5 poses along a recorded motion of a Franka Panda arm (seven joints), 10 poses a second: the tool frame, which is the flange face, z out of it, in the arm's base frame.
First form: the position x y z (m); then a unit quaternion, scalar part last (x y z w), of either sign.
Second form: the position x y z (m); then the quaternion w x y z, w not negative. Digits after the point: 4 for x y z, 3 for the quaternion.
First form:
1: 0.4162, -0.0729, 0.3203, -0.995, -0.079, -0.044, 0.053
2: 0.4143, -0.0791, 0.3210, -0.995, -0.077, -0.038, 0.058
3: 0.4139, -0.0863, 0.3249, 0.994, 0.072, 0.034, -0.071
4: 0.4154, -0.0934, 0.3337, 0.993, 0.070, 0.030, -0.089
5: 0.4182, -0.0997, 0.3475, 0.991, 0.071, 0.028, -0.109
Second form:
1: 0.4162, -0.0729, 0.3203, 0.053, -0.995, -0.079, -0.044
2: 0.4143, -0.0791, 0.3210, 0.058, -0.995, -0.077, -0.038
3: 0.4139, -0.0863, 0.3249, 0.071, -0.994, -0.072, -0.034
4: 0.4154, -0.0934, 0.3337, 0.089, -0.993, -0.070, -0.030
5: 0.4182, -0.0997, 0.3475, 0.109, -0.991, -0.071, -0.028
